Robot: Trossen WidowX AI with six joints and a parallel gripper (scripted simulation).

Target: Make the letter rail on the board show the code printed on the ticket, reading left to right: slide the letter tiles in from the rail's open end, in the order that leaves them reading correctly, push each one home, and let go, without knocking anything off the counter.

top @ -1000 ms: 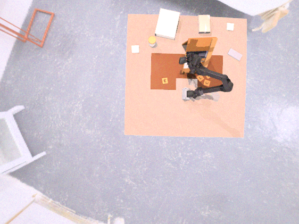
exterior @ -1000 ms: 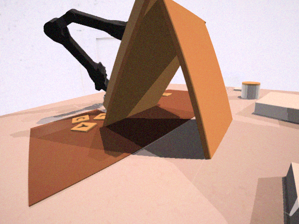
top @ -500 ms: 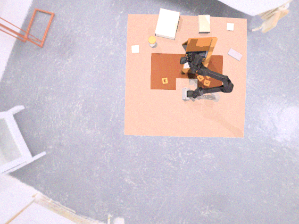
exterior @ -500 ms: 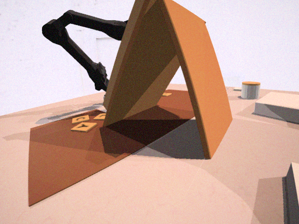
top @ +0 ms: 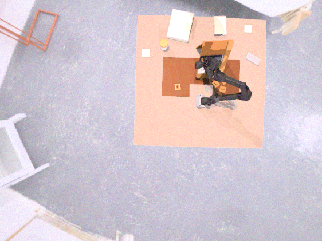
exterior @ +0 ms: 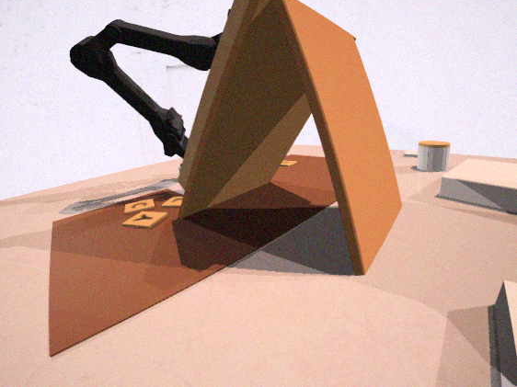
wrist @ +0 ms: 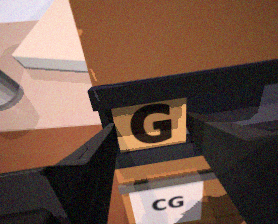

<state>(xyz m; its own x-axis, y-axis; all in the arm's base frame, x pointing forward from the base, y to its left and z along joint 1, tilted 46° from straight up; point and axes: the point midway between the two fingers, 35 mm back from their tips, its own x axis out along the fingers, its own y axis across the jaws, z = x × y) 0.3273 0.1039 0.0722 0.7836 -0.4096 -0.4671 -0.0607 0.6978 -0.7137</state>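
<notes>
The white ticket is 60 mm behind my gripper tip, 10 mm to the right of it and 90 mm below it. Round my gripper tip: large white box: 390 mm ahead, 190 mm to the left, 150 mm below; then brown mat: 150 mm behind, 30 mm to the right, 170 mm below; then capped canister: 190 mm ahead, 350 mm to the left, 140 mm below.
</notes>
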